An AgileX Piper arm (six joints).
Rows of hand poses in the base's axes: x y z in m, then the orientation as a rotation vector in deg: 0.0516 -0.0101 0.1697 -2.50 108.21 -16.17; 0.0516 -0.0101 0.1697 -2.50 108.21 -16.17; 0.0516 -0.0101 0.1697 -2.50 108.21 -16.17; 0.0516 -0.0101 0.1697 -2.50 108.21 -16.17; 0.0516 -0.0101 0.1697 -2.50 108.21 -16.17; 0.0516 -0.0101 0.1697 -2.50 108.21 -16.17; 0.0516 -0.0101 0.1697 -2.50 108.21 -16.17; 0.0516 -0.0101 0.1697 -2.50 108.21 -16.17; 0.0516 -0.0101 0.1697 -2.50 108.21 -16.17; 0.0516 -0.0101 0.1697 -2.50 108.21 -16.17; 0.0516 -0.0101 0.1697 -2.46 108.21 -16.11; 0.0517 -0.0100 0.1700 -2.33 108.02 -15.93; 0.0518 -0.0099 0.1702 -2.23 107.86 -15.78; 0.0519 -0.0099 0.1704 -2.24 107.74 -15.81; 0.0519 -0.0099 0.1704 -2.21 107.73 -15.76; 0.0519 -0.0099 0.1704 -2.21 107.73 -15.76; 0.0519 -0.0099 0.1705 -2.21 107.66 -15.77; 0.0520 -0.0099 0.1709 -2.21 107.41 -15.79; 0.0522 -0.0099 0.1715 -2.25 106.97 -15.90; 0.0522 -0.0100 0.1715 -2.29 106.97 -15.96; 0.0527 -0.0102 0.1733 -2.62 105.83 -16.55; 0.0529 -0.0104 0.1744 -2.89 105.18 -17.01; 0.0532 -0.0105 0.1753 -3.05 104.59 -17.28; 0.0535 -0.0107 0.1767 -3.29 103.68 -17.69
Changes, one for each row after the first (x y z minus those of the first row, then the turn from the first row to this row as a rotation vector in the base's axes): 0.0000 0.0000 0.0000 0.00 0.00 0.00; 0.0000 0.0000 0.0000 0.00 0.00 0.00; 0.0000 0.0000 0.0000 0.00 0.00 0.00; 0.0000 0.0000 0.0000 0.00 0.00 0.00; 0.0000 0.0000 0.0000 0.00 0.00 0.00; 0.0000 0.0000 0.0000 0.00 0.00 0.00; 0.0000 0.0000 0.0000 0.00 0.00 0.00; 0.0000 0.0000 0.0000 0.00 0.00 0.00; 0.0000 0.0000 0.0000 0.00 0.00 0.00; 0.0000 0.0000 0.0000 0.06 -0.01 0.00; 0.0001 0.0001 0.0003 0.23 -0.22 0.02; 0.0002 0.0002 0.0005 0.37 -0.40 0.04; 0.0003 0.0002 0.0007 0.33 -0.52 0.04; 0.0003 0.0002 0.0007 0.38 -0.53 0.05; 0.0003 0.0002 0.0007 0.38 -0.53 0.05; 0.0003 0.0002 0.0008 0.37 -0.60 0.05; 0.0004 0.0002 0.0012 0.33 -0.85 0.06; 0.0006 0.0002 0.0018 0.20 -1.27 0.08; 0.0006 0.0001 0.0018 0.14 -1.26 0.07; 0.0011 -0.0001 0.0036 -0.54 -2.32 0.10; 0.0013 -0.0003 0.0047 -1.06 -2.90 0.11; 0.0016 -0.0004 0.0056 -1.39 -3.45 0.14; 0.0019 -0.0006 0.0070 -1.88 -4.29 0.18
